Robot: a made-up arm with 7 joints. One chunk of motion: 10 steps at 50 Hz.
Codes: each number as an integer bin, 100 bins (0 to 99) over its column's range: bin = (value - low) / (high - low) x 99, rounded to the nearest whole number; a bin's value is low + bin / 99 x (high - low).
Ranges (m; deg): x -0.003..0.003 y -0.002..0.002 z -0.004..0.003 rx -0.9..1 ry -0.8..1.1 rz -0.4..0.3
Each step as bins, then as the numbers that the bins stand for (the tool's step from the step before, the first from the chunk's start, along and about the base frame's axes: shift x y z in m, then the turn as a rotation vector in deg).
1 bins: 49 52 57 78 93 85
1 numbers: -0.00003 0.00010 0.00003 0.597 0.985 0.201
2 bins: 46 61 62 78 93 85
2 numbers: -0.00021 0.00046 0.00038 0.597 0.985 0.201
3 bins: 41 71 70 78 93 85
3 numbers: -0.00052 0.00087 0.00095 0.597 0.985 0.201
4 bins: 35 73 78 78 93 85
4 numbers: -0.00088 0.00095 0.00152 0.597 0.985 0.201
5 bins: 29 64 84 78 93 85
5 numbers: -0.00124 0.00059 0.00194 0.597 0.985 0.201
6 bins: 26 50 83 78 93 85
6 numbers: -0.00142 0.00002 0.00187 0.597 0.985 0.201
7 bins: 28 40 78 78 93 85
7 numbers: -0.00130 -0.00038 0.00152 0.597 0.985 0.201
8 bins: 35 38 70 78 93 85
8 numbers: -0.00088 -0.00046 0.00095 0.597 0.985 0.201
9 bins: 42 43 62 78 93 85
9 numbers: -0.00045 -0.00026 0.00038 0.597 0.985 0.201
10 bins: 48 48 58 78 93 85
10 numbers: -0.00009 -0.00006 0.00010 0.597 0.985 0.201
